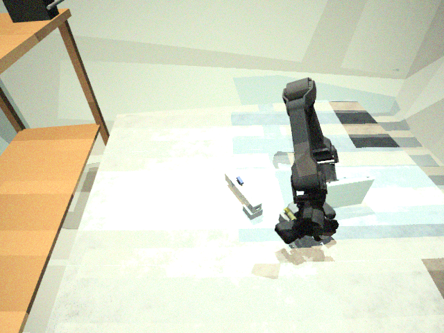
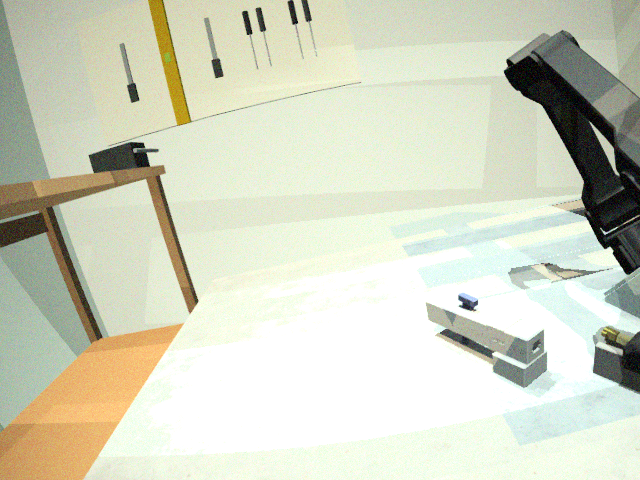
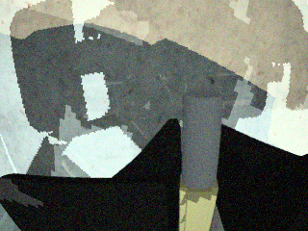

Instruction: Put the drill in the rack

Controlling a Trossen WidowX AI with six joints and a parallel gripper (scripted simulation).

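The drill is 40 mm above my gripper tip, 30 mm to the right of it and 20 mm ahead of it. The rest, counted from my gripper tip: fixture block 170 mm ahead, 160 mm to the right, 30 mm above; blue key 180 mm to the right, 180 mm ahead, 50 mm above; rack 50 mm to the right, 30 mm ahead, 10 mm above.
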